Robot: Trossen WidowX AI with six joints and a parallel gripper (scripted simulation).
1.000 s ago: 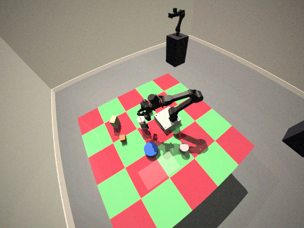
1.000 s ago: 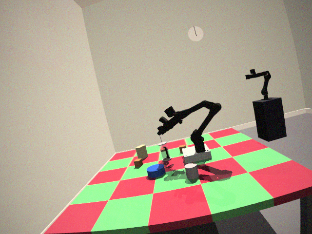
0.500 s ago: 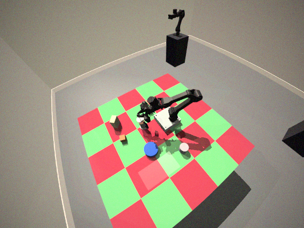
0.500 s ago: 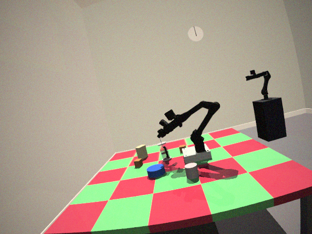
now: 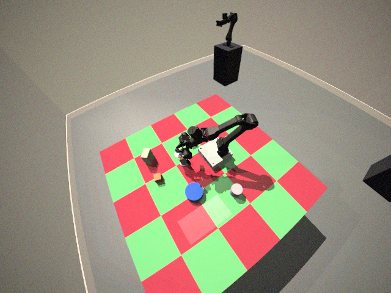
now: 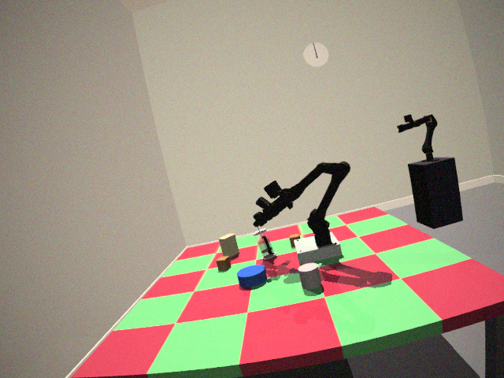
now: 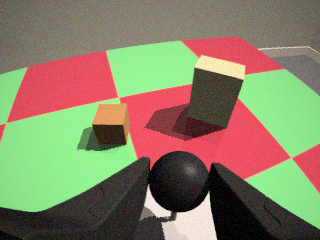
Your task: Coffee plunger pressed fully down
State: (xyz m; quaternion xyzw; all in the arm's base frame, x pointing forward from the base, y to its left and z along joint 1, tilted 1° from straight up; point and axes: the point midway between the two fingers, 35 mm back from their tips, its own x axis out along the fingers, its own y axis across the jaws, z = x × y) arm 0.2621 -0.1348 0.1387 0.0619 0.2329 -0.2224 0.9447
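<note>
The coffee press lies 20 mm behind my gripper tip, 20 mm to the left of it and 90 mm below it. The rest, counted from my gripper tip: grey cylinder 180 mm behind, 410 mm to the left, 140 mm below.
</note>
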